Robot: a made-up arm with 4 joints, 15 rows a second.
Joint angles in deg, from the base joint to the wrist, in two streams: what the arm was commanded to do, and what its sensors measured. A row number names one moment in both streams.
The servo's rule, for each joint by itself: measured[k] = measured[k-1] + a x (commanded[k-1-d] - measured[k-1]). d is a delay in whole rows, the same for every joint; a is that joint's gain. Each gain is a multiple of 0.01, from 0.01 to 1. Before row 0 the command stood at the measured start. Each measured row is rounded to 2 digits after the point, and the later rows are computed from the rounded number. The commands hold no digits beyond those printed.
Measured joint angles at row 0: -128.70 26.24 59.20 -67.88
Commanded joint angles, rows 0 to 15: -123.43 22.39 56.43 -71.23; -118.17 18.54 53.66 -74.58; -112.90 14.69 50.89 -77.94; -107.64 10.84 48.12 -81.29; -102.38 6.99 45.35 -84.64; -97.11 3.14 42.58 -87.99; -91.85 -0.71 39.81 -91.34; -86.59 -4.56 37.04 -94.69; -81.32 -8.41 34.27 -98.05; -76.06 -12.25 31.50 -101.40; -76.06 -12.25 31.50 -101.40; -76.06 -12.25 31.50 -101.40; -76.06 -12.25 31.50 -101.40; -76.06 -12.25 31.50 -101.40; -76.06 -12.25 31.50 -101.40; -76.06 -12.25 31.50 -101.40
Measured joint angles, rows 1 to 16: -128.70 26.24 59.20 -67.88; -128.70 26.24 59.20 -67.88; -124.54 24.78 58.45 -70.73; -119.51 22.41 57.16 -74.00; -114.29 19.48 55.47 -77.35; -109.04 16.20 53.49 -80.70; -103.78 12.70 51.29 -84.05; -98.51 9.07 48.94 -87.40; -93.25 5.35 46.47 -90.75; -87.99 1.58 43.92 -94.10; -82.72 -2.22 41.31 -97.46; -77.46 -6.03 38.66 -100.81; -76.35 -8.39 36.73 -101.31; -76.12 -9.86 35.32 -101.39; -76.07 -10.77 34.29 -101.40; -76.06 -11.33 33.54 -101.40
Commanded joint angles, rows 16 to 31: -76.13 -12.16 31.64 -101.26; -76.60 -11.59 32.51 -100.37; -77.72 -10.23 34.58 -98.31; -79.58 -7.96 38.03 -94.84; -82.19 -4.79 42.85 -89.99; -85.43 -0.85 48.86 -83.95; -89.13 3.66 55.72 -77.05; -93.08 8.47 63.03 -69.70; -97.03 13.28 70.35 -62.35; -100.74 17.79 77.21 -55.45; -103.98 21.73 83.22 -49.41; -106.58 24.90 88.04 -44.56; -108.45 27.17 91.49 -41.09; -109.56 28.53 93.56 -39.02; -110.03 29.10 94.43 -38.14; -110.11 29.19 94.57 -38.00
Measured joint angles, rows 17 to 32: -76.06 -11.68 32.99 -101.40; -76.06 -11.90 32.59 -101.40; -76.12 -12.00 32.33 -101.28; -76.50 -11.84 32.38 -100.51; -77.46 -11.23 32.97 -98.64; -79.13 -9.99 34.34 -95.41; -81.55 -8.01 36.64 -90.80; -84.62 -5.29 39.94 -84.98; -88.18 -1.89 44.20 -78.24; -92.05 2.05 49.28 -70.98; -95.98 6.32 54.97 -63.64; -99.74 10.68 60.97 -56.68; -103.09 14.88 66.98 -50.50; -105.85 18.69 72.67 -45.45; -107.90 21.91 77.75 -41.74; -109.21 24.43 82.02 -39.43
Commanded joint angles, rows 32 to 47: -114.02 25.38 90.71 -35.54; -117.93 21.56 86.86 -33.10; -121.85 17.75 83.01 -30.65; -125.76 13.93 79.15 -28.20; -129.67 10.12 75.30 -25.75; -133.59 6.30 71.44 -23.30; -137.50 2.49 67.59 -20.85; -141.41 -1.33 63.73 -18.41; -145.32 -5.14 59.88 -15.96; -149.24 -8.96 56.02 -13.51; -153.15 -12.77 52.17 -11.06; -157.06 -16.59 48.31 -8.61; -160.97 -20.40 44.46 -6.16; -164.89 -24.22 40.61 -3.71; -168.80 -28.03 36.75 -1.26; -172.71 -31.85 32.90 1.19
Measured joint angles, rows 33 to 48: -109.86 26.20 85.37 -38.33; -110.06 27.34 87.85 -38.05; -113.19 26.60 88.62 -35.92; -116.93 24.68 88.14 -33.52; -120.82 22.05 86.75 -31.08; -124.72 18.96 84.70 -28.63; -128.63 15.60 82.16 -26.18; -132.55 12.07 79.27 -23.73; -136.46 8.43 76.12 -21.28; -140.37 4.72 72.77 -18.84; -144.28 0.97 69.29 -16.39; -148.20 -2.80 65.71 -13.94; -152.11 -6.59 62.05 -11.49; -156.02 -10.39 58.34 -9.04; -159.93 -14.19 54.59 -6.59; -163.85 -18.00 50.82 -4.14
